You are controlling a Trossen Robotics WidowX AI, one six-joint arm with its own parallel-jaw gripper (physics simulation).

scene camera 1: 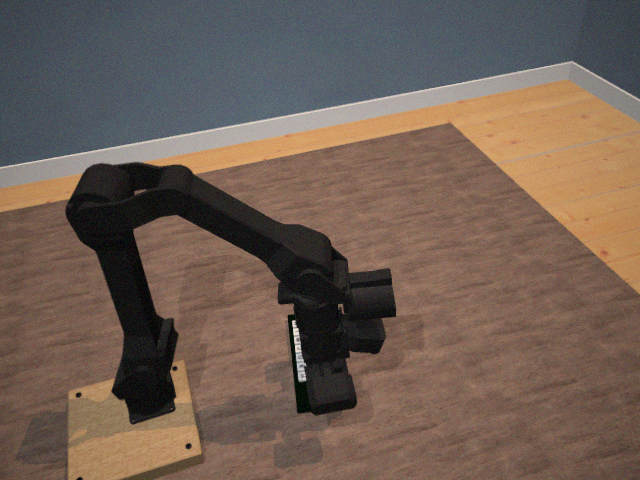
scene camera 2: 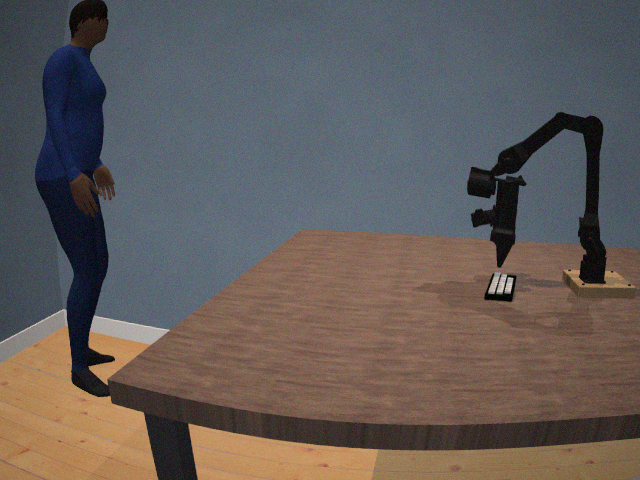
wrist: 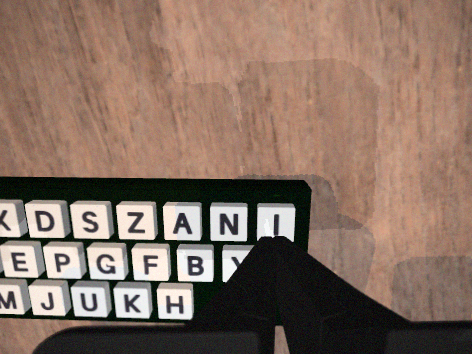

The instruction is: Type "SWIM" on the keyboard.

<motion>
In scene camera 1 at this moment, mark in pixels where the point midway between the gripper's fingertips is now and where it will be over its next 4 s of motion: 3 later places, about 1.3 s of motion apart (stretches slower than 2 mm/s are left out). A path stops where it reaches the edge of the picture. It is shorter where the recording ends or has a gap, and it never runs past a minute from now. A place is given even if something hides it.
My gripper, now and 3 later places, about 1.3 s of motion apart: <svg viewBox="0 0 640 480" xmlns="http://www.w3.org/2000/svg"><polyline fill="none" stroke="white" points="327,387 328,390 328,394 330,397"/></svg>
</motion>
